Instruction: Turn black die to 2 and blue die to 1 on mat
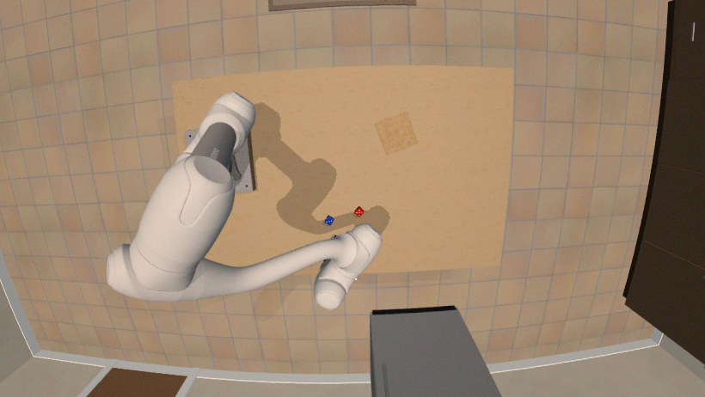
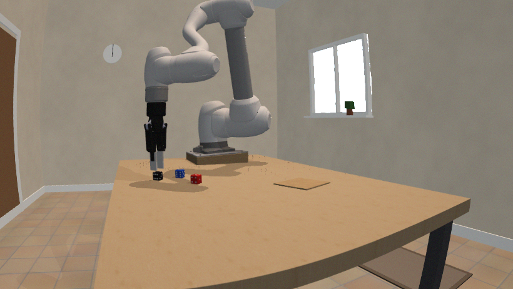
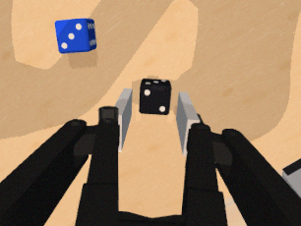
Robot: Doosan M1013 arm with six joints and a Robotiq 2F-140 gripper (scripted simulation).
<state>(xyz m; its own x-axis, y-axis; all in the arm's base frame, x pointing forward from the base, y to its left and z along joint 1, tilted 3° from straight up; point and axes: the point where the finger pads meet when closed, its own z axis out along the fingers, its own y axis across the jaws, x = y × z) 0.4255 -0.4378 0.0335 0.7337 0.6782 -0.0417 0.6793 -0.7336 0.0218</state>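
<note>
Right now the black die is 60 mm below my hand. From my hand the other things lie so: red die (120 mm ahead, 110 mm to the left, 60 mm below); then blue die (10 mm behind, 100 mm to the left, 60 mm below); then cork mat (330 mm ahead, 410 mm to the left, 70 mm below).
</note>
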